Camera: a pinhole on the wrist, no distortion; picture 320 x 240 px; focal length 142.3 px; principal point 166.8 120.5 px. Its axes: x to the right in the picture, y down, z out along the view. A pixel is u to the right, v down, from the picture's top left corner.
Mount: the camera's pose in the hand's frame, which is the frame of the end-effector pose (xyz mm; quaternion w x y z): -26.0 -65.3 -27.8 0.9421 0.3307 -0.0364 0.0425
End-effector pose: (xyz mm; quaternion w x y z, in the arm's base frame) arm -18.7 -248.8 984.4 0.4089 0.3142 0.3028 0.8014
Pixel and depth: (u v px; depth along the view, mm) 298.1 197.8 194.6
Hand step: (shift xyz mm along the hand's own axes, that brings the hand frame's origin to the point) 133.5 -94.9 206.6
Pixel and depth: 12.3 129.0 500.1
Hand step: -588.9 -385.6 327.6
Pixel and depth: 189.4 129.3 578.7
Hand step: 38.2 -394.7 453.9
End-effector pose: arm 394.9 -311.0 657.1 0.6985 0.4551 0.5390 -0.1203
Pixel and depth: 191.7 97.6 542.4
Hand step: 55.5 -467.5 349.6
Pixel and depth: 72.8 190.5 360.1
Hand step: -295.4 -166.3 339.4
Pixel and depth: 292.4 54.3 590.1
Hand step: 496.3 -619.1 311.8
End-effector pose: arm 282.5 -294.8 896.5 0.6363 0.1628 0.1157 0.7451
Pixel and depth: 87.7 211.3 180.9
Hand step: -145.3 -94.4 174.9
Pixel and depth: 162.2 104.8 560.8
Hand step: -60.3 -465.6 368.7
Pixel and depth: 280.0 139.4 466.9
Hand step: 317.7 -288.6 410.1
